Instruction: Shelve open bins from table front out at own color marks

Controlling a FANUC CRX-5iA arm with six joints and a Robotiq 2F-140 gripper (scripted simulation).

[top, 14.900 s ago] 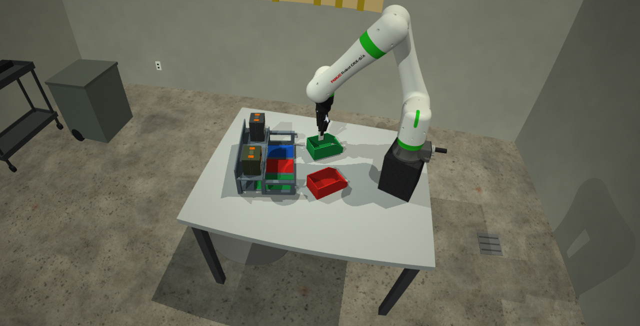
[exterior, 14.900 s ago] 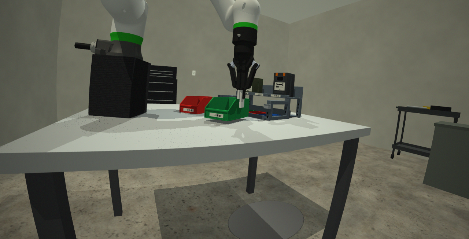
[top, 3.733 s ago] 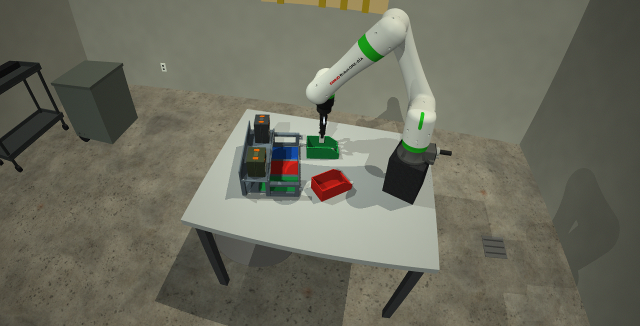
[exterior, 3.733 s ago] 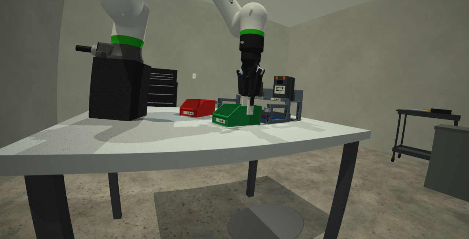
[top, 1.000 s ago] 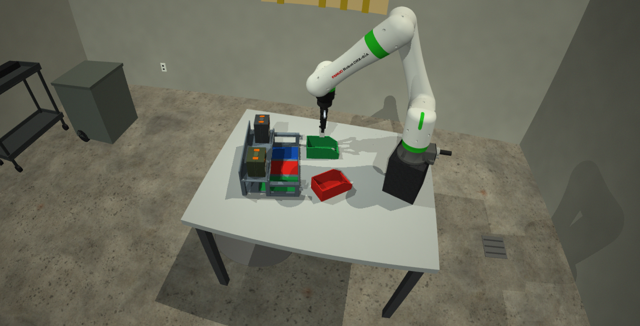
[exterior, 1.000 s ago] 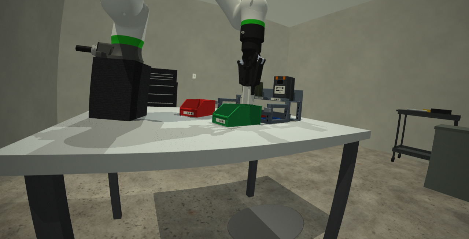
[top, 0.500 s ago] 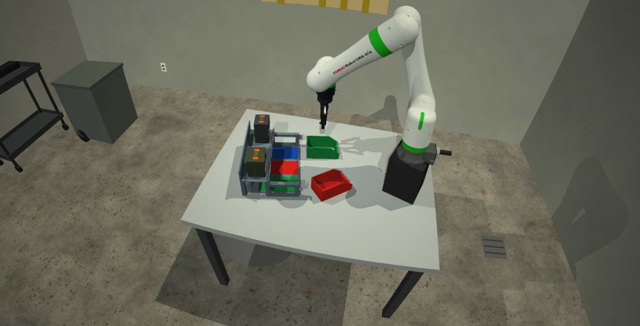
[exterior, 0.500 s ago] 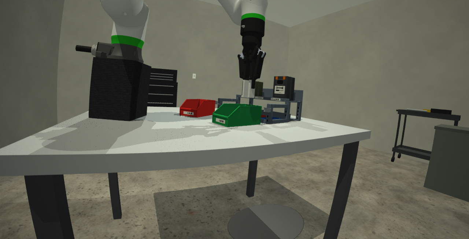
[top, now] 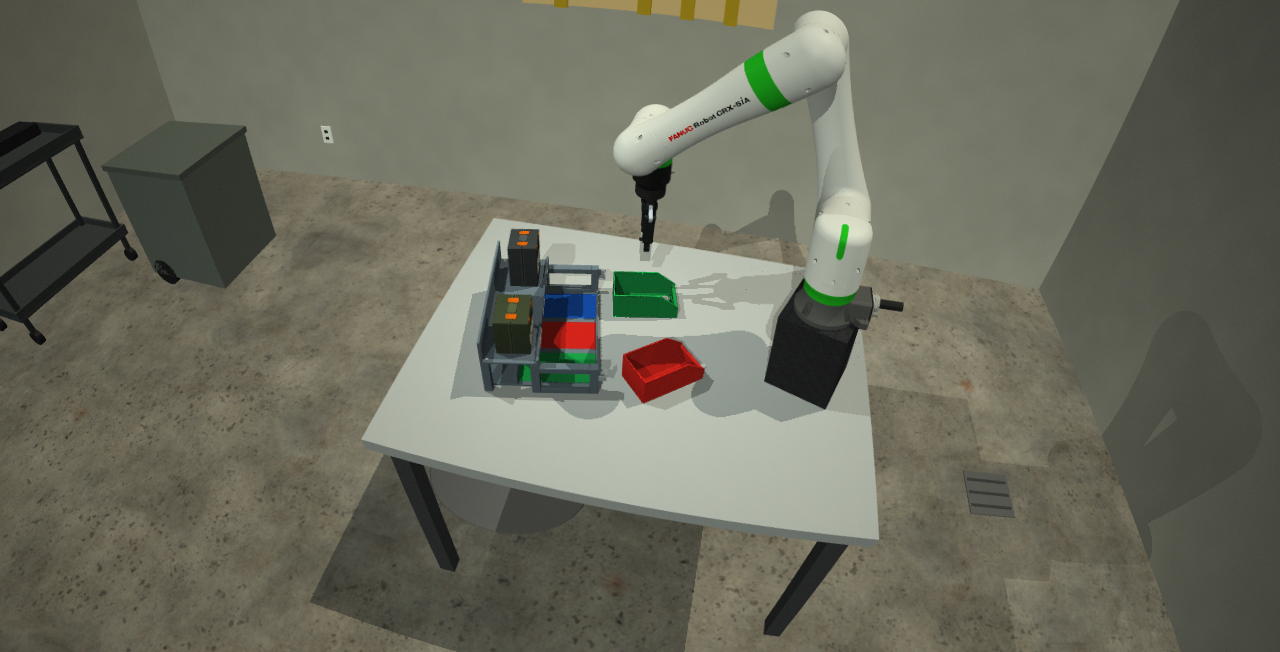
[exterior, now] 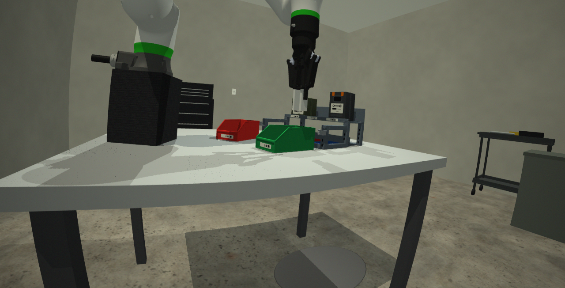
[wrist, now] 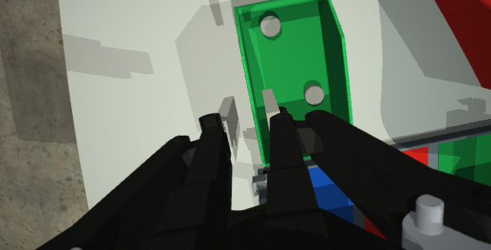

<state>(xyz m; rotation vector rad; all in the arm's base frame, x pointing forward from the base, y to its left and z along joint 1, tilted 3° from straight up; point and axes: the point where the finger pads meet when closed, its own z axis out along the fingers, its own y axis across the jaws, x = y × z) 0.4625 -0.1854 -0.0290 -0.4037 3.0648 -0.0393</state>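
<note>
My hand is 110 mm past the red bin, 290 mm to the right of it and 120 mm above it. Round my hand: green bin: 20 mm behind, 50 mm to the left, 120 mm below.
</note>
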